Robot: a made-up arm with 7 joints.
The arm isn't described. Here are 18 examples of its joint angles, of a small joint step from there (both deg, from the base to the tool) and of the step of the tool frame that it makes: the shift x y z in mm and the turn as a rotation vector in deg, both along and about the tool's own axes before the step.
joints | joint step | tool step
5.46 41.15 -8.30 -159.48 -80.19 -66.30 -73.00 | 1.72 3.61 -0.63 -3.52 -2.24 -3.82 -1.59 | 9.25 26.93 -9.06 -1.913 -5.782 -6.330
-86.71 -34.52 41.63 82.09 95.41 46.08 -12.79 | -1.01 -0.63 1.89 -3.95 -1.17 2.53 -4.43 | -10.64 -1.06 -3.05 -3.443 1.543 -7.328
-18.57 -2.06 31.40 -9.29 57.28 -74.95 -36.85 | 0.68 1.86 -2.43 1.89 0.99 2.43 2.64 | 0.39 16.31 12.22 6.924 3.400 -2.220
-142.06 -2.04 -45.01 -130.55 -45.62 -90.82 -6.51 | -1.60 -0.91 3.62 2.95 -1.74 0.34 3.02 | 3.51 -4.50 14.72 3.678 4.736 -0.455
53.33 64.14 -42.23 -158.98 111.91 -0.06 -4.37 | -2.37 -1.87 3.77 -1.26 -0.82 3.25 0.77 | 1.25 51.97 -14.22 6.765 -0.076 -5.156
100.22 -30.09 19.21 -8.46 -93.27 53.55 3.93 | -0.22 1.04 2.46 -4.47 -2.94 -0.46 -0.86 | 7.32 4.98 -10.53 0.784 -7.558 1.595
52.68 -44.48 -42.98 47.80 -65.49 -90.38 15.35 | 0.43 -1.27 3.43 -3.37 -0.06 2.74 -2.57 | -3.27 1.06 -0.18 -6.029 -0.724 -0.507
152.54 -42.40 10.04 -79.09 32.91 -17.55 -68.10 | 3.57 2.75 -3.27 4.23 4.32 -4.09 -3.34 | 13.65 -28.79 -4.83 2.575 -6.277 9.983
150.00 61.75 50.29 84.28 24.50 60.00 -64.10 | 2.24 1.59 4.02 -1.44 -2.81 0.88 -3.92 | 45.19 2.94 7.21 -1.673 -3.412 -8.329
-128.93 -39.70 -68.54 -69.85 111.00 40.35 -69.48 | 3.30 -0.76 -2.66 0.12 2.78 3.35 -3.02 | -27.75 -26.80 -23.07 -8.635 4.454 3.866
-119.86 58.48 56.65 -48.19 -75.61 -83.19 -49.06 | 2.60 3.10 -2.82 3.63 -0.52 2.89 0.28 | 14.83 18.21 -6.87 3.984 1.797 1.731
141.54 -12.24 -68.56 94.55 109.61 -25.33 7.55 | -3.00 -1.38 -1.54 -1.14 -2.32 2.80 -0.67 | -21.76 12.71 -8.03 0.136 -1.600 -8.207
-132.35 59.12 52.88 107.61 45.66 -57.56 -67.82 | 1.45 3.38 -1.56 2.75 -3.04 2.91 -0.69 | 4.93 -17.18 -22.72 -5.987 0.373 -3.391
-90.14 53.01 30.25 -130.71 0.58 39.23 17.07 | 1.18 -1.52 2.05 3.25 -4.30 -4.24 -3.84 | 3.65 6.18 -2.56 -1.937 -2.890 1.229
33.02 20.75 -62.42 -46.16 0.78 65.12 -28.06 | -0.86 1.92 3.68 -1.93 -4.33 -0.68 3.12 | 3.68 29.05 -6.25 9.114 -2.962 -1.727
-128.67 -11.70 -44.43 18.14 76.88 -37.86 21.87 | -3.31 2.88 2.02 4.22 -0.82 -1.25 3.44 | 6.09 -16.50 2.99 1.388 1.130 7.709
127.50 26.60 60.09 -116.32 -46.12 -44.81 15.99 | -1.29 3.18 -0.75 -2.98 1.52 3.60 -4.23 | 4.64 -10.23 -1.71 -3.296 1.546 -0.047
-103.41 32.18 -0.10 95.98 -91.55 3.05 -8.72 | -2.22 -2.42 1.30 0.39 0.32 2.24 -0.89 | 11.07 -15.16 5.01 0.566 3.542 2.447
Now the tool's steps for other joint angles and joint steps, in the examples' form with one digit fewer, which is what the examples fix.
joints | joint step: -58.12 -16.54 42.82 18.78 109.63 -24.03 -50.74 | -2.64 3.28 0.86 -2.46 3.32 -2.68 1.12
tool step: 18.0 3.5 3.6 2.16 -2.30 0.82
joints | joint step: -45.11 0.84 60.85 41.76 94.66 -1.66 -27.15 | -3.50 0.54 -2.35 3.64 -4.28 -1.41 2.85
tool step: 7.5 14.1 -0.2 2.59 -4.43 5.06
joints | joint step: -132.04 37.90 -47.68 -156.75 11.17 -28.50 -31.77 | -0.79 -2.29 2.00 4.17 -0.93 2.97 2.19
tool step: -14.4 13.8 24.0 4.22 4.34 -2.16
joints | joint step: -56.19 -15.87 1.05 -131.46 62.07 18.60 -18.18 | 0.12 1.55 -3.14 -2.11 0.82 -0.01 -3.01
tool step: 6.7 -28.1 1.1 -6.66 -0.67 -1.42
